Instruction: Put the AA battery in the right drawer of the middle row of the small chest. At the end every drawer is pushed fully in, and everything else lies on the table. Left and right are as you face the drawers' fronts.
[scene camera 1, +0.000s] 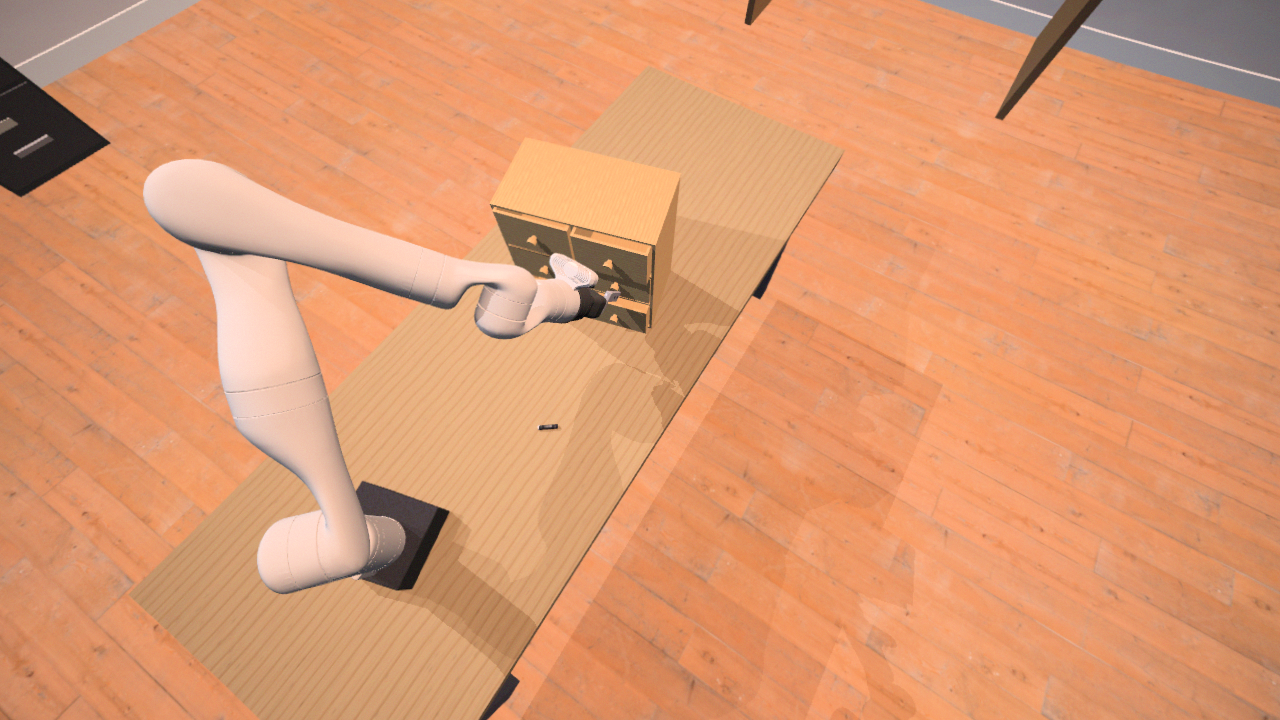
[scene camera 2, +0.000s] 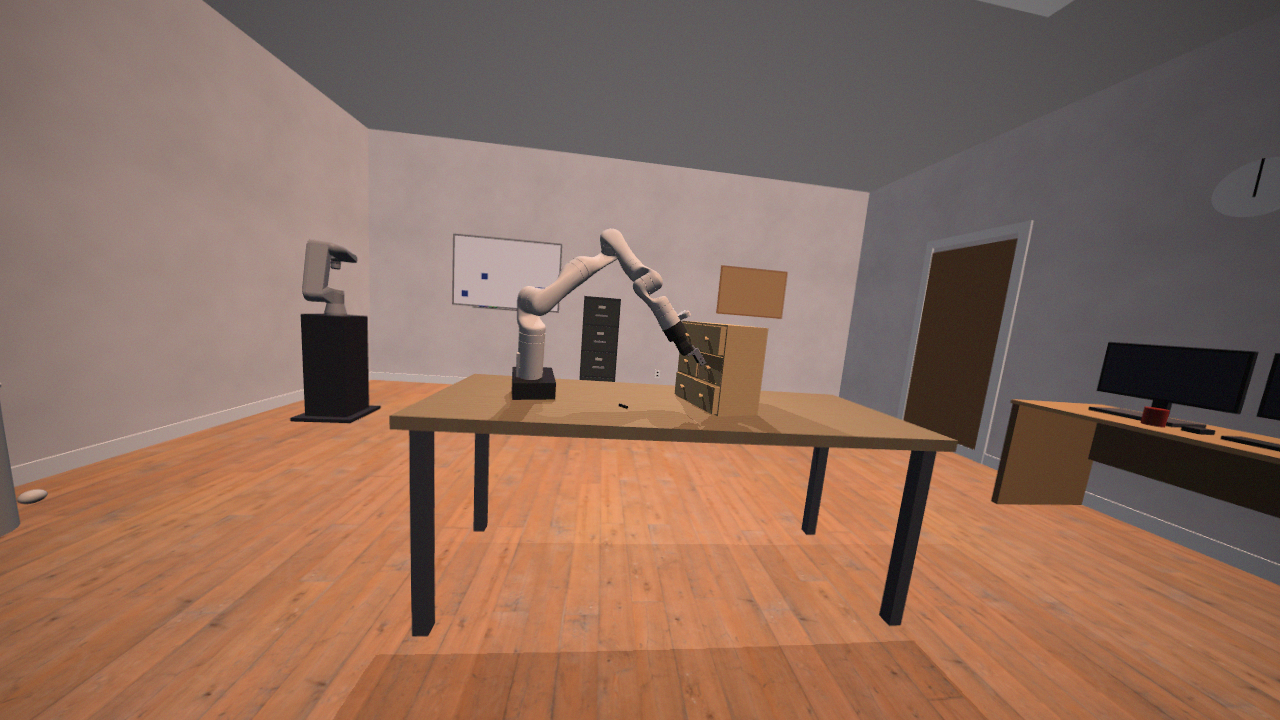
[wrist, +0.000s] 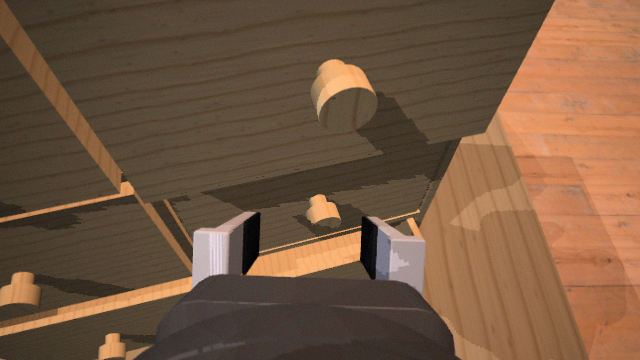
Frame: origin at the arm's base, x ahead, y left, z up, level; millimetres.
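Seen in the pictures: gripper, fingertip midpoint: (scene camera 1: 605, 289) (scene camera 2: 701, 362) (wrist: 310, 236); arm's base, origin of the base link: (scene camera 1: 378, 543) (scene camera 2: 529, 375).
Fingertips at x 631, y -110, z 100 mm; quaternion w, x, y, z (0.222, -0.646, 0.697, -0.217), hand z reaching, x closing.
Note:
Offsets run from my fingertips to a thing's top centre. "spot": to the spot under its first point.
The AA battery {dx -282, dy -10, dz -168 mm} (scene camera 1: 547, 427) (scene camera 2: 622, 406) lies on the table between the arm's base and the small chest {dx +100, dy +94, dz +148 mm} (scene camera 1: 586, 179) (scene camera 2: 744, 371). My gripper (scene camera 1: 612, 296) (scene camera 2: 699, 356) (wrist: 310, 236) is open and empty, tilted down in front of the chest's right column. In the wrist view, the right middle drawer {dx +108, dy +14, dz +32 mm} (wrist: 282, 222) is set back behind the upper drawer's front, and its knob {spot: dx +18, dy -8, dz -8 mm} (wrist: 324, 212) shows just beyond and between the fingertips. The upper right drawer {spot: dx +3, dy +33, dz +88 mm} (wrist: 200, 100) stands partly out above it. The lower right drawer {dx +89, dy +9, dz -75 mm} (wrist: 320, 255) stands a little out below, partly hidden by the gripper.
The upper right drawer's knob {spot: dx -6, dy -10, dz +96 mm} (wrist: 344, 95) juts out above the fingers. The left middle drawer's knob {spot: dx -21, dy +142, dz -10 mm} (wrist: 20, 292) and the lower left drawer's knob {spot: dx -25, dy +144, dz -116 mm} (wrist: 112, 347) show at the left. The table's edge (scene camera 1: 684, 394) runs close to the chest's right side.

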